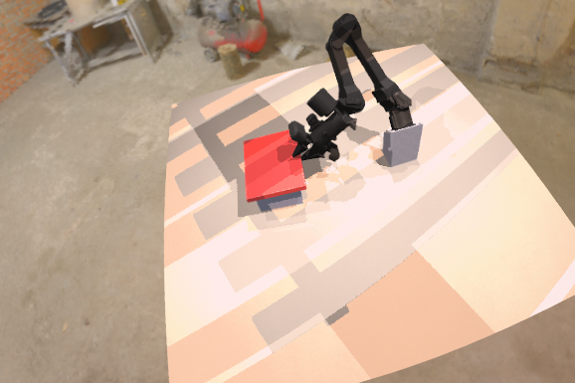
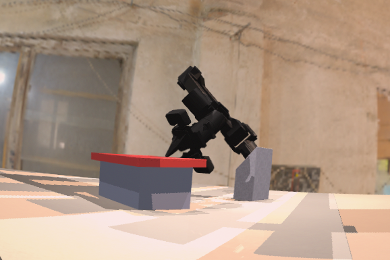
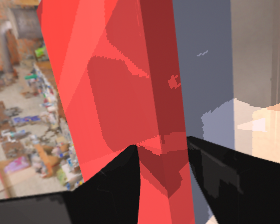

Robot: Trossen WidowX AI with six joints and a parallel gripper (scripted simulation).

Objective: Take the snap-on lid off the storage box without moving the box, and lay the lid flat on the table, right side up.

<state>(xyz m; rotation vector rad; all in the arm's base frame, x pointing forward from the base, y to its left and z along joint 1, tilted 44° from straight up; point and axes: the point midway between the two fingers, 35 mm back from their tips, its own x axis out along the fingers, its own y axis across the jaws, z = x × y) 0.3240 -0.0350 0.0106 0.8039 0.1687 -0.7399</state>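
Right now my gripper tip is 80 mm short of the red lid and 10 mm to the left of it. The rest, counted from my gripper tip: blue-grey storage box 80 mm ahead, 10 mm to the right, 50 mm below.
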